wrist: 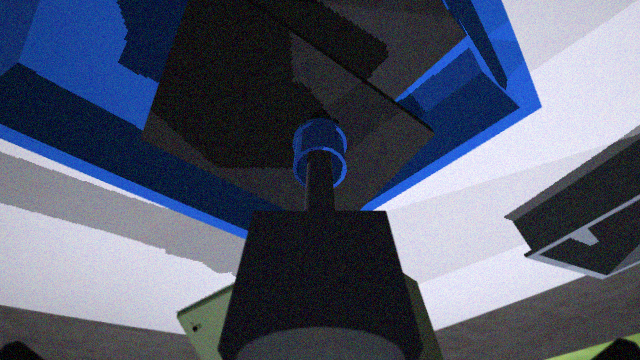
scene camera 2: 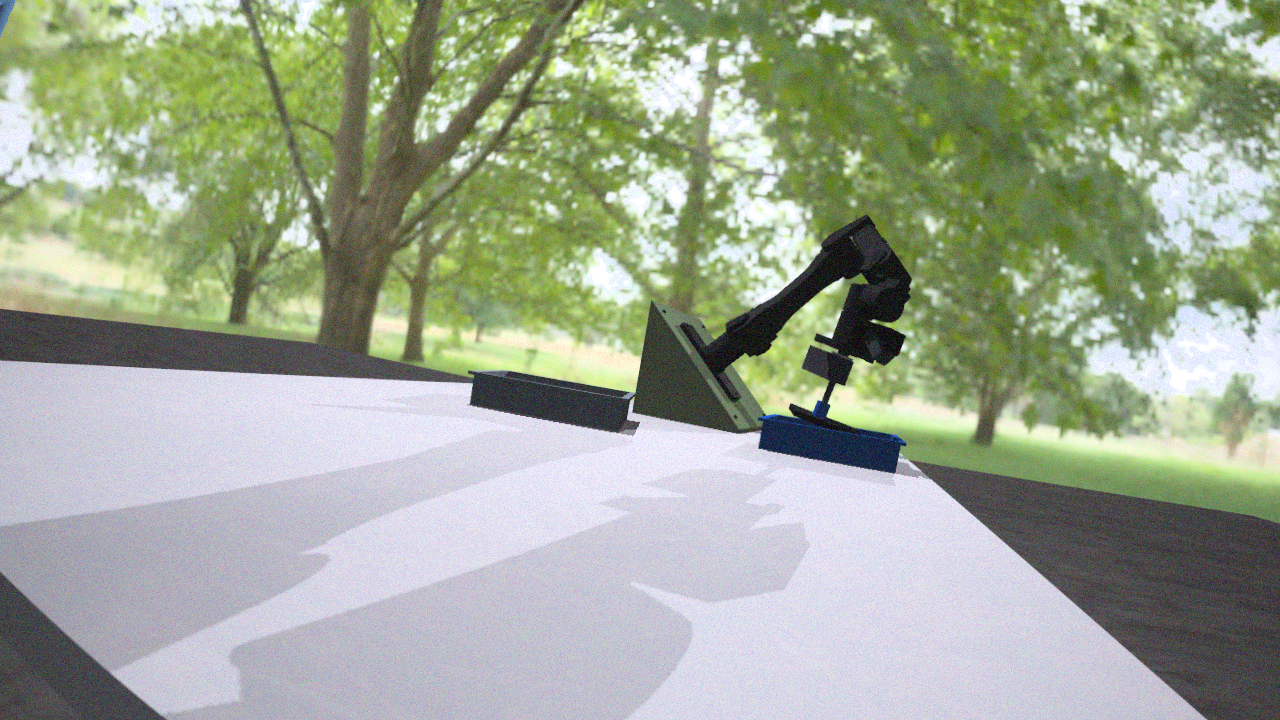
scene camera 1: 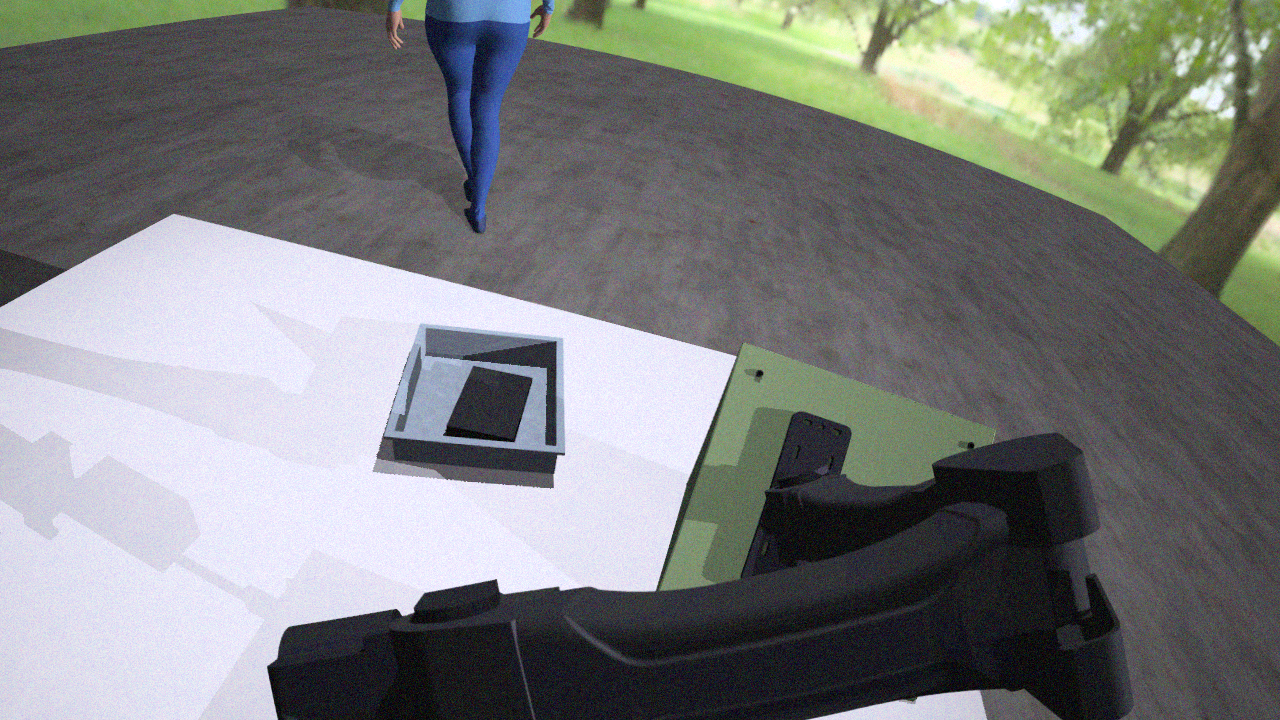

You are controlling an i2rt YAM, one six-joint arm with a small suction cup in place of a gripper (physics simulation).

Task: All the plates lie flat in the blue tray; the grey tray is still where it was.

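Places are measured from the arm's base along level axes (x ahead, y left, z up), in metres.
Pixels of known places: end effector, tool point: (wrist: 319, 133) (scene camera 2: 816, 422); arm's base, origin of the base link: (scene camera 2: 708, 362) (scene camera 1: 796, 505).
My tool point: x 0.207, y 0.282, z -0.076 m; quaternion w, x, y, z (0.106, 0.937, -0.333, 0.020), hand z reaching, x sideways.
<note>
For each thing: its top centre in the pictures, then the offset to it from my tool point.
- dark square plate, middle of its top: (wrist: 288, 159) (scene camera 2: 828, 409) 0.012 m back, 0.015 m left, 0.025 m up
- blue tray, middle of its top: (wrist: 268, 103) (scene camera 2: 834, 427) 0.009 m back, 0.032 m left, 0.004 m down
- grey tray, middle of its top: (scene camera 1: 483, 381) (scene camera 2: 559, 382) 0.215 m ahead, 0.395 m right, 0.004 m down
- white table with one dark plate, middle of its top: (scene camera 1: 491, 400) (wrist: 628, 214) 0.200 m ahead, 0.392 m right, 0.030 m down
My suction cup (wrist: 318, 147) (scene camera 2: 822, 405) is pressed on a dark square plate (wrist: 214, 76) (scene camera 2: 816, 417) and holds it, slightly tilted, just over the blue tray (wrist: 514, 76) (scene camera 2: 827, 445). The plate's near corner reaches over the tray's near wall. Another dark plate (wrist: 398, 28) lies inside the blue tray behind it. The grey tray (scene camera 1: 407, 397) (scene camera 2: 550, 400) (wrist: 577, 265) stands apart on the white table with one dark plate (scene camera 1: 489, 405) flat inside. The arm (scene camera 1: 716, 626) hides the blue tray in scene camera 1.
The green wedge base (scene camera 1: 859, 412) (scene camera 2: 676, 380) of the arm stands between the two trays. A person in blue (scene camera 1: 475, 89) walks on the dark ground beyond the table. Trees and grass lie farther off.
</note>
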